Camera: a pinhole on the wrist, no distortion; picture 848 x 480 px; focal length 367.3 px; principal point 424.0 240.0 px. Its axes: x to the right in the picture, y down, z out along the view. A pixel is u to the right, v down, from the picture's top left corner.
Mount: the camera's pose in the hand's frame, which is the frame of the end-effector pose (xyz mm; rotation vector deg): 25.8 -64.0 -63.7 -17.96 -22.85 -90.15
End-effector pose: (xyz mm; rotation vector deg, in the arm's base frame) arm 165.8 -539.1 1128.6 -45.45 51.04 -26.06
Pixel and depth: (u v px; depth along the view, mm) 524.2 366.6 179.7
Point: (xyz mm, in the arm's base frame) 309.7 -557.5 1159.4
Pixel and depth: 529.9 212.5 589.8
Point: 581.1 -253.8 1327.2
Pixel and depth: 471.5 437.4 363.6
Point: 525.0 -515.9 1099.6
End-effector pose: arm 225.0 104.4 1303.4 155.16 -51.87 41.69
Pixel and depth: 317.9 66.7 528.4
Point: -0.5 -126.4 906.2
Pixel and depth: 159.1 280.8 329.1
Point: 138.2 -200.4 1228.5
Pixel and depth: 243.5 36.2 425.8
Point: -35.3 -103.2 1016.4
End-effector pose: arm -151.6 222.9 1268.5 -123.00 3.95 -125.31
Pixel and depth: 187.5 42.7 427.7
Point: 47.4 -128.7 1030.1
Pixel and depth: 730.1 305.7 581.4
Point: 516.8 476.5 1384.8
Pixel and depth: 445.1 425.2 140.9
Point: -82.9 227.6 1360.5
